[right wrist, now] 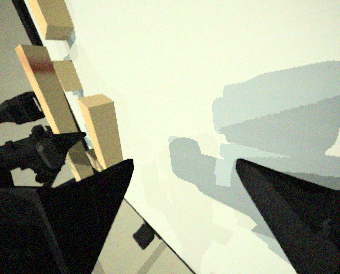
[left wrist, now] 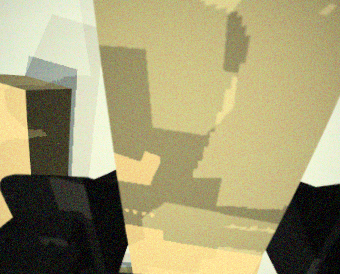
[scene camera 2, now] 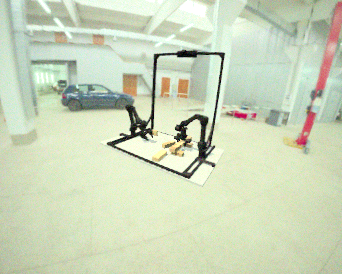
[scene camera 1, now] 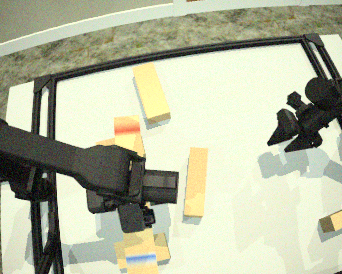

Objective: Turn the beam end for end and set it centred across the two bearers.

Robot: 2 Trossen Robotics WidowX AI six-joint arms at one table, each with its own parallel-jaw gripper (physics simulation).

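Where they show: left gripper, fingertip midpoint: (right wrist: 82,130); right gripper, fingertip midpoint: (right wrist: 184,163) (scene camera 2: 150,139) (scene camera 1: 276,148); left arm's base at its link origin: (scene camera 2: 201,156) (scene camera 1: 41,190); right arm's base at its link origin: (scene camera 2: 133,135).
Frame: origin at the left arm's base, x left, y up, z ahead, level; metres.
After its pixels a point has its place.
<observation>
The beam (scene camera 1: 141,245) @(x -0.178, y 0.076, z 0.262 m) (scene camera 2: 176,146) @(x 0.074, y 0.064, z 0.250 m) (left wrist: 190,90) (right wrist: 52,105) @(x 0.022, y 0.052, z 0.293 m) is a long wooden bar, with a red band near its upper end in scene camera 1 and a blue band near its lower end. My left gripper (left wrist: 189,160) @(x -0.066, y 0.012, z 0.257 m) is shut on its middle; the arm hides the fingertips in scene camera 1. One wooden bearer (scene camera 1: 104,143) @(x 0.093, y 0.019, z 0.196 m) (right wrist: 68,76) @(x 0.076, y 0.000, z 0.293 m) shows beside the red-banded part. The other bearer (scene camera 1: 163,247) @(x -0.188, y 0.019, z 0.303 m) crosses under the blue-banded part. Whether the beam touches them I cannot tell. My right gripper (scene camera 1: 278,147) @(x -0.004, y 0.013, z 0.631 m) (right wrist: 184,163) @(x -0.004, y 0.013, z 0.631 m) is open and empty, well to the right in scene camera 1.
A loose wooden block (scene camera 1: 151,92) @(x 0.219, y 0.019, z 0.338 m) (scene camera 2: 160,155) @(x 0.258, y 0.019, z 0.312 m) (right wrist: 52,20) @(x 0.155, y 0.009, z 0.377 m) lies beyond the red-banded end. Another block (scene camera 1: 196,182) @(x -0.051, y 0.025, z 0.406 m) (right wrist: 105,132) @(x -0.027, y 0.007, z 0.436 m) lies right of the beam in scene camera 1. A third block (scene camera 1: 331,221) @(x -0.225, y 0.041, z 0.707 m) shows at the right edge. A black frame (scene camera 1: 180,54) @(x 0.362, y -0.011, z 0.447 m) borders the table.
</observation>
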